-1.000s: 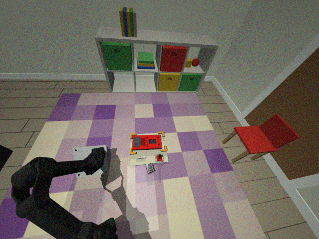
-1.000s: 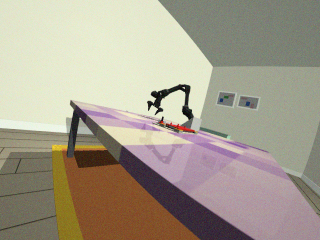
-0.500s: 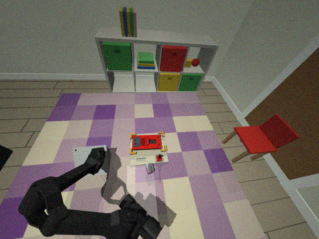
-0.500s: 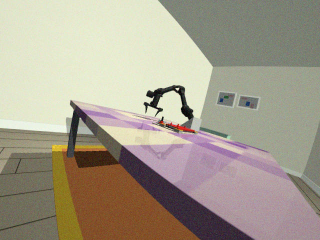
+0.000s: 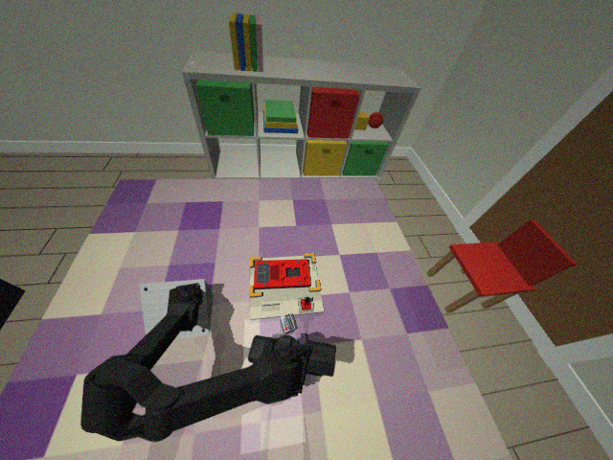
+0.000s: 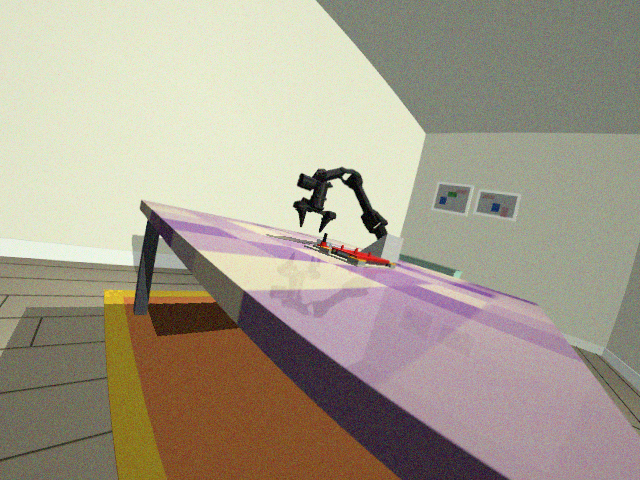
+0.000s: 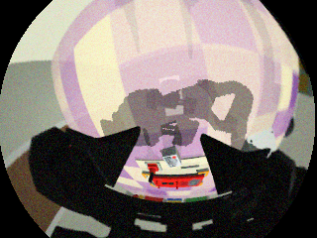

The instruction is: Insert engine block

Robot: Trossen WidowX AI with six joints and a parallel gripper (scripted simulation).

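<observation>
Now: gripper tip 10 cm to the right of the engine block, 4 cm above it and 2 cm short of it.
</observation>
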